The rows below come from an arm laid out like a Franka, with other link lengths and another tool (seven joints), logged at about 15 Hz.
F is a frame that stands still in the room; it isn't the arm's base.
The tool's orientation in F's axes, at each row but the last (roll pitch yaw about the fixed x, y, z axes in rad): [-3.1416, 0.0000, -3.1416]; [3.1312, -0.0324, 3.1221]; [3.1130, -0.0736, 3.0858]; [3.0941, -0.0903, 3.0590]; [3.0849, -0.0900, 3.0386]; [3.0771, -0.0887, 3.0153]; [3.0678, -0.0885, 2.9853]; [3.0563, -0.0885, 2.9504]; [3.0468, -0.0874, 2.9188]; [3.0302, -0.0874, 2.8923]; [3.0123, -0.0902, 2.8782]
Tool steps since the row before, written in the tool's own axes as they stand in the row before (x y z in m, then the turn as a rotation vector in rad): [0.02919, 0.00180, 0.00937, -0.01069, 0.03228, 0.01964]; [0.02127, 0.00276, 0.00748, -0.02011, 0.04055, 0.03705]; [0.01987, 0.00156, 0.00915, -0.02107, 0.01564, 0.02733]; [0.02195, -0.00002, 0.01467, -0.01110, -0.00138, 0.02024]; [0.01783, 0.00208, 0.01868, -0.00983, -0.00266, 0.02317]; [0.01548, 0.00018, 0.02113, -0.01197, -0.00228, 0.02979]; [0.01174, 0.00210, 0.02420, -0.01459, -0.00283, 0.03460]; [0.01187, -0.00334, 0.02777, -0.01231, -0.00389, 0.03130]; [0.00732, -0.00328, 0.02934, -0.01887, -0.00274, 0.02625]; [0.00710, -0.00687, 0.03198, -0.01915, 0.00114, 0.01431]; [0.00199, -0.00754, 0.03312, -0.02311, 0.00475, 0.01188]
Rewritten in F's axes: [-0.02919, 0.00180, -0.00937, 0.01069, 0.03228, -0.01964]; [-0.02144, 0.00326, -0.00676, 0.01971, 0.04056, -0.03726]; [-0.02035, 0.00296, -0.00762, 0.01992, 0.01533, -0.02835]; [-0.02305, 0.00259, -0.01262, 0.00916, -0.00118, -0.02120]; [-0.01900, 0.00512, -0.01685, 0.00752, -0.00213, -0.02407]; [-0.01695, 0.00371, -0.01962, 0.00916, -0.00152, -0.03082]; [-0.01304, 0.00598, -0.02285, 0.01128, -0.00205, -0.03587]; [-0.01422, 0.00177, -0.02680, 0.00907, -0.00299, -0.03248]; [-0.00973, 0.00170, -0.02877, 0.01603, -0.00388, -0.02794]; [-0.01041, -0.00073, -0.03180, 0.01797, -0.00176, -0.01571]; [-0.00569, -0.00179, -0.03350, 0.02288, 0.00030, -0.01320]
